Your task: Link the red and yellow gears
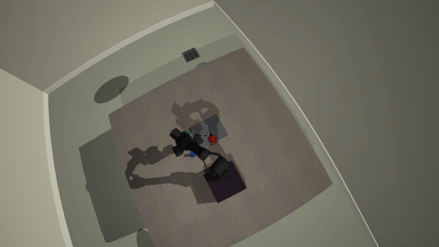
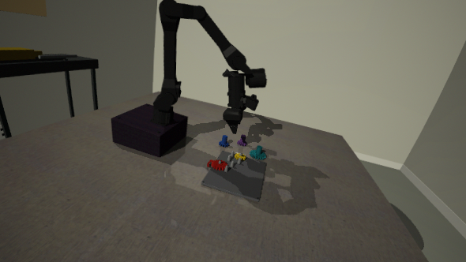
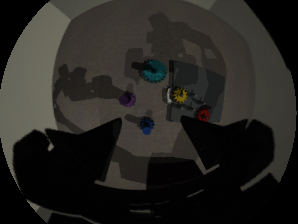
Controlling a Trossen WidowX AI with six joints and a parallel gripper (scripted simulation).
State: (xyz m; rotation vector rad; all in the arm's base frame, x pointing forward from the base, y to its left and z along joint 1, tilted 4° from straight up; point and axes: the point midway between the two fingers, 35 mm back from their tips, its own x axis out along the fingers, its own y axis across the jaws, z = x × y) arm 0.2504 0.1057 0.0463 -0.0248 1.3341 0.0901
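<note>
My gripper tip is now 40 mm past the blue gear, 10 mm to the right of it and 70 mm above it. Round my gripper tip: yellow gear 40 mm ahead, 70 mm to the right, 70 mm below; teal gear 100 mm ahead, 70 mm below; purple gear 20 mm ahead, 60 mm to the left, 70 mm below.
</note>
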